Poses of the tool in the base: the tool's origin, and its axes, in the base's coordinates. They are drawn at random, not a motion.
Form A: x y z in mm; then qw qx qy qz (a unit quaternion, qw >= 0).
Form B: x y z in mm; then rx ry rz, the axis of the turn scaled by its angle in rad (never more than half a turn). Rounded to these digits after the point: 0 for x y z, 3 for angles.
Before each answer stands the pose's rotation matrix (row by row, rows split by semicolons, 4 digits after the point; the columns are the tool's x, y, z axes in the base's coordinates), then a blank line. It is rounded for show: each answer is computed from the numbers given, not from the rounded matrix.
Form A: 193 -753 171 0.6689 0.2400 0.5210 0.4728
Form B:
0.0100 -0.3824 0.9239; 0.8826 0.4377 0.1716; -0.4700 0.8137 0.3419

193 -753 171 0.541 1.175 1.066
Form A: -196 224 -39 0.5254 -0.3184 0.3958 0.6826
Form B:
-0.2452 -0.9693 -0.0188; 0.4652 -0.1346 0.8749; -0.8506 0.2058 0.4839

-196 224 -39 -0.762 0.947 1.633
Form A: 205 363 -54 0.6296 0.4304 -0.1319 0.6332
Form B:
0.1633 -0.9109 0.3790; 0.6838 -0.1724 -0.7090; 0.7112 0.3749 0.5947

205 363 -54 0.986 -0.302 1.450
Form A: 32 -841 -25 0.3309 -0.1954 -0.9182 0.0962
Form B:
-0.7047 0.2952 -0.6452; 0.4225 0.9051 -0.0473; 0.5701 -0.3060 -0.7625

32 -841 -25 -0.511 -2.400 0.251
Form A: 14 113 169 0.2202 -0.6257 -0.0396 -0.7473
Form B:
-0.1200 0.3787 0.9177; -0.2796 -0.8999 0.3347; 0.9526 -0.2164 0.2139

14 113 169 -1.730 -0.110 -2.067
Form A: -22 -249 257 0.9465 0.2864 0.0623 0.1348
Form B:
0.9559 -0.2195 0.1952; 0.2909 0.7996 -0.5254; -0.0407 0.5590 0.8282

-22 -249 257 0.583 0.127 0.275
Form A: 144 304 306 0.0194 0.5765 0.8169 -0.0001
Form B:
-0.3346 0.9418 0.0316; 0.9418 0.3353 -0.0225; -0.0318 0.0222 -0.9992

144 304 306 1.789 2.535 0.000
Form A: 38 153 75 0.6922 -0.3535 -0.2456 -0.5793
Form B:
0.2082 0.9756 0.0696; -0.6283 0.0789 0.7739; 0.7496 -0.2048 0.6294

38 153 75 -0.790 -0.549 -1.294
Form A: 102 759 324 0.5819 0.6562 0.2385 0.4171
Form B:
0.5383 -0.1724 0.8249; 0.7984 -0.2091 -0.5647; 0.2698 0.9626 0.0251

102 759 324 1.533 0.557 0.974
